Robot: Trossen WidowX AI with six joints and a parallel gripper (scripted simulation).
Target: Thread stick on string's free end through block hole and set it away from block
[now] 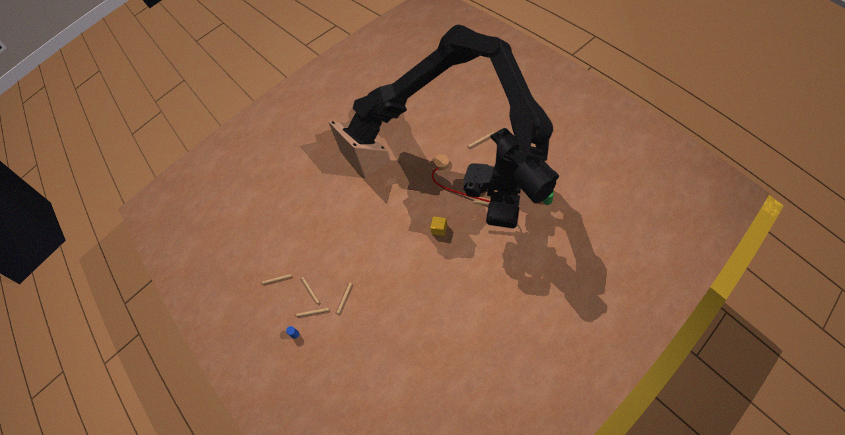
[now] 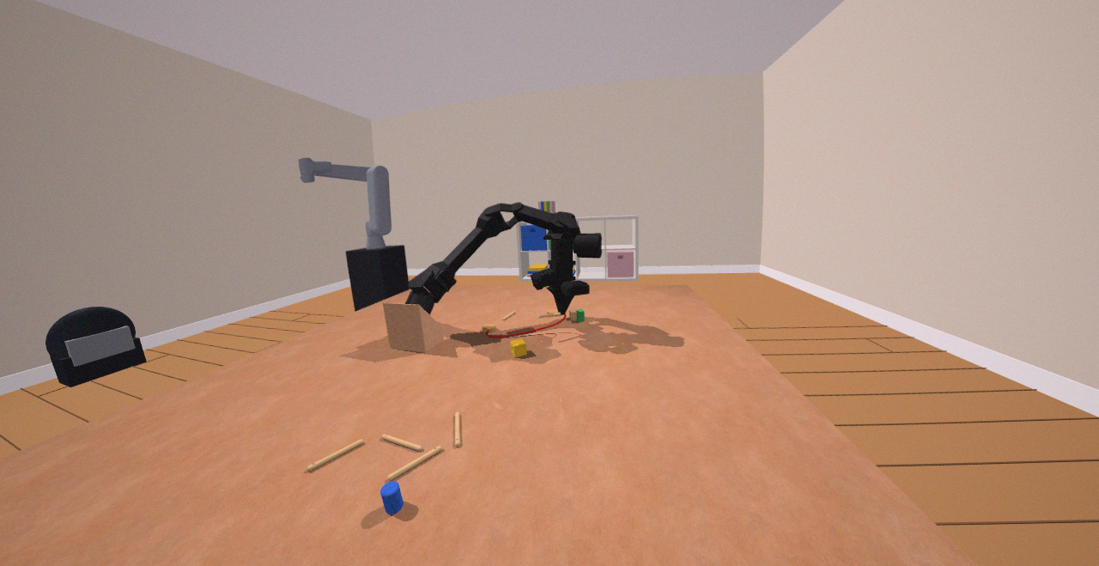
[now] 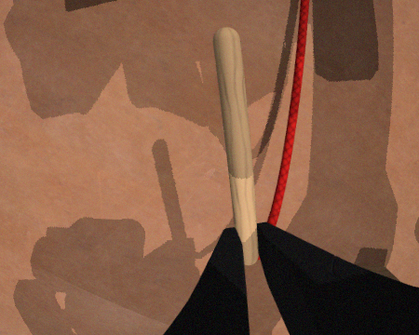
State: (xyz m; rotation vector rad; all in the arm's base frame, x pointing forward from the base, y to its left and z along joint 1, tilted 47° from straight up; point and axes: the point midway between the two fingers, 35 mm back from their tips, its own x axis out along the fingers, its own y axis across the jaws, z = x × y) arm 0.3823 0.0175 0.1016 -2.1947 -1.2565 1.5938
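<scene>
The yellow cube is 110 mm to the right of my gripper tip, 100 mm behind it and 40 mm below it. The rest, counted from my gripper tip: blue cylinder 520 mm to the right, 150 mm behind, 50 mm below; green cylinder 110 mm to the left, 50 mm ahead, 40 mm below; small wooden cube 130 mm to the left, 50 mm below, 20 mm ahead.
</scene>
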